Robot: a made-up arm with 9 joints.
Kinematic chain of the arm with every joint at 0, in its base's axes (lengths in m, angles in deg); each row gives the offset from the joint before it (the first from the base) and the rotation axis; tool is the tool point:
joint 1: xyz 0 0 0.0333 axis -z
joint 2: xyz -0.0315 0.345 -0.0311 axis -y
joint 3: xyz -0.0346 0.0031 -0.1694 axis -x
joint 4: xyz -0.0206 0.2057 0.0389 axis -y
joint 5: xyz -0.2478 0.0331 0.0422 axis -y
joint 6: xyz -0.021 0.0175 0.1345 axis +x
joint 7: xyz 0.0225 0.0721 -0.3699 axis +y
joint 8: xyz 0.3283 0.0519 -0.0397 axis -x
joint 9: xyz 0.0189 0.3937 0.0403 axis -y
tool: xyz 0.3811 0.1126 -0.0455
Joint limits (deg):
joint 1: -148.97..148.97
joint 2: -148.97..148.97
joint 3: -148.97..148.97
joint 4: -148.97..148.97
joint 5: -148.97..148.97
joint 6: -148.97..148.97
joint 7: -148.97..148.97
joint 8: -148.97..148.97
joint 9: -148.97..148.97
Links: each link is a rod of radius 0.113 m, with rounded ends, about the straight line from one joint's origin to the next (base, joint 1, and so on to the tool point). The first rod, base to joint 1, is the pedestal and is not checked.
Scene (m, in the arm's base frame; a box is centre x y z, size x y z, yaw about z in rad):
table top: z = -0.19
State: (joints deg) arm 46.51 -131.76 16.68 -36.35 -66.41 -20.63 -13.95 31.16 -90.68
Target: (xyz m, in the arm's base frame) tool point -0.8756 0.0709 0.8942
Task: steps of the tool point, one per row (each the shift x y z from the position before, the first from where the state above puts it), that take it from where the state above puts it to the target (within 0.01 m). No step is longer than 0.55 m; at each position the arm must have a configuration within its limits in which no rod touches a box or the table.
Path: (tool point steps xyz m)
1: -0.3771 0.3023 0.1625
2: -0.4890 0.1101 0.0300
3: -0.4760 -0.1129 -0.1032
4: -0.3438 -0.2961 -0.2199

